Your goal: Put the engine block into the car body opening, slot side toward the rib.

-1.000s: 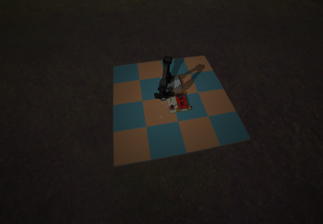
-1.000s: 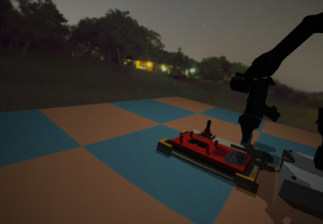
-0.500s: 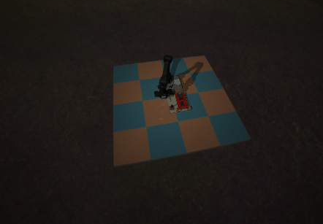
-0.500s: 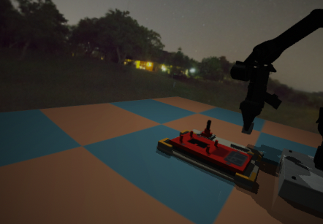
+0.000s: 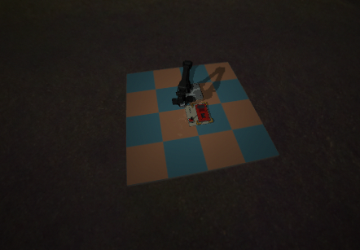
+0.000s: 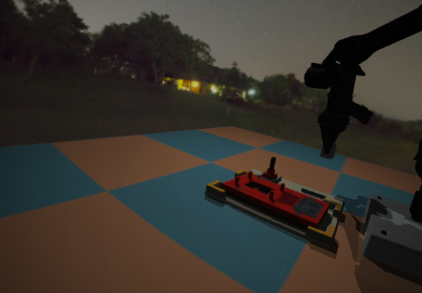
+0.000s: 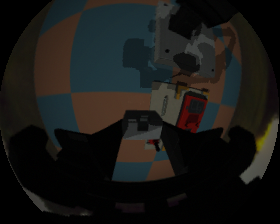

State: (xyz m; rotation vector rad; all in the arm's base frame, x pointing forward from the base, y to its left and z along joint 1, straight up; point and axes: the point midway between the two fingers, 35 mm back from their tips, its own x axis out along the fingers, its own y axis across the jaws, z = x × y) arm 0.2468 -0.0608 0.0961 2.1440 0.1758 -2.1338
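The black upright post is 110 mm ahead of my gripper tip, 80 mm to the left of it and 70 mm below it. From my gripper tip the other things lie so: dark square block (10 mm above).
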